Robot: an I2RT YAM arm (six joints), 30 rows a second.
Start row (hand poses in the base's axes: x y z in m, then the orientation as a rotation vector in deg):
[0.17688, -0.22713, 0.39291, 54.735, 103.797, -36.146]
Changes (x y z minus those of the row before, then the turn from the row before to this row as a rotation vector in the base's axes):
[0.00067, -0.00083, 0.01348, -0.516, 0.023, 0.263]
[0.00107, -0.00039, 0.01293, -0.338, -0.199, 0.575]
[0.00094, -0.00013, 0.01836, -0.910, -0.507, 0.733]
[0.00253, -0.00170, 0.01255, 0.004, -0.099, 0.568]
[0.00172, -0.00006, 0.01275, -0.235, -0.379, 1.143]
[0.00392, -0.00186, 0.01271, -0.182, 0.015, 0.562]
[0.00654, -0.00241, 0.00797, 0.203, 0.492, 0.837]
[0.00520, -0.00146, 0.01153, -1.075, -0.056, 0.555]
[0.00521, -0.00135, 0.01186, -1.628, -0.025, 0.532]
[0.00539, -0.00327, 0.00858, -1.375, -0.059, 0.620]
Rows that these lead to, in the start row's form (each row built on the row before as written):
[0.17755, -0.22796, 0.40639, 54.135, 103.671, -36.435]
[0.17862, -0.22835, 0.41932, 53.391, 103.546, -36.249]
[0.17956, -0.22848, 0.43768, 52.166, 102.934, -36.273]
[0.18209, -0.23018, 0.45023, 51.646, 103.047, -35.854]
[0.18381, -0.23024, 0.46298, 50.466, 102.996, -35.119]
[0.18773, -0.23210, 0.47569, 49.808, 103.118, -34.923]
[0.19427, -0.23451, 0.48366, 49.069, 103.929, -34.475]
[0.19947, -0.23597, 0.49519, 47.828, 103.584, -35.014]
[0.20468, -0.23732, 0.50705, 46.233, 103.005, -36.050]
[0.21007, -0.24059, 0.51563, 44.733, 102.521, -36.786]

